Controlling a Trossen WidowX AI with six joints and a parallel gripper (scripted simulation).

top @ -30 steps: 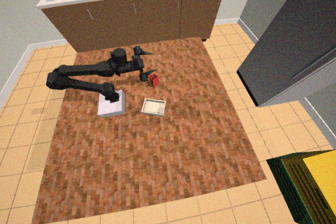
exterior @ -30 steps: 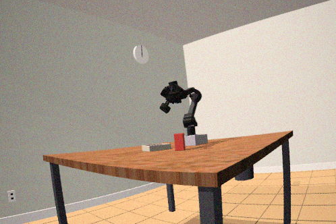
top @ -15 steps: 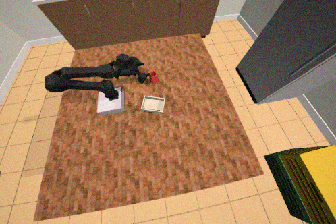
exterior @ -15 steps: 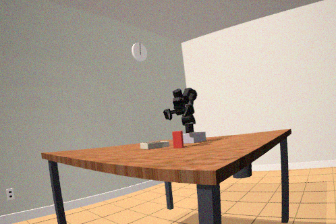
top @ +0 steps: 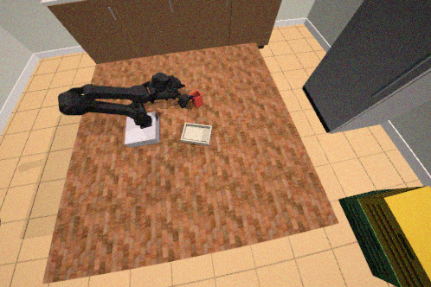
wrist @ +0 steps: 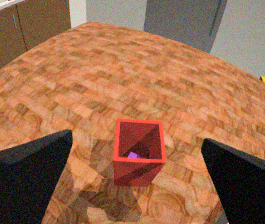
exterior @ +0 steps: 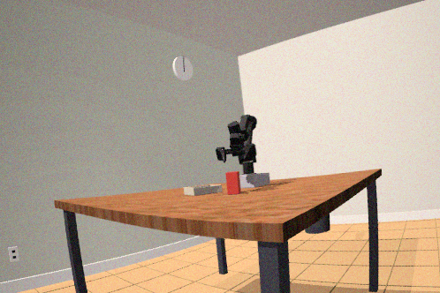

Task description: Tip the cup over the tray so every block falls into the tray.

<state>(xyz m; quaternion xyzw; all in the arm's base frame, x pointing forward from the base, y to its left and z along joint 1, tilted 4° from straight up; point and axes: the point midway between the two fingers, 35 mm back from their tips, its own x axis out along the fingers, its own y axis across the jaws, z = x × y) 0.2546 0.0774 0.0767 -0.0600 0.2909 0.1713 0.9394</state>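
The purple block is 30 mm ahead of my gripper tip, 10 mm to the left of it and 100 mm below it. From my gripper tip the other things lie so: shallow cream tray: 20 mm behind, 210 mm to the right, 140 mm below; then red square cup: 30 mm ahead, 10 mm to the left, 120 mm below.
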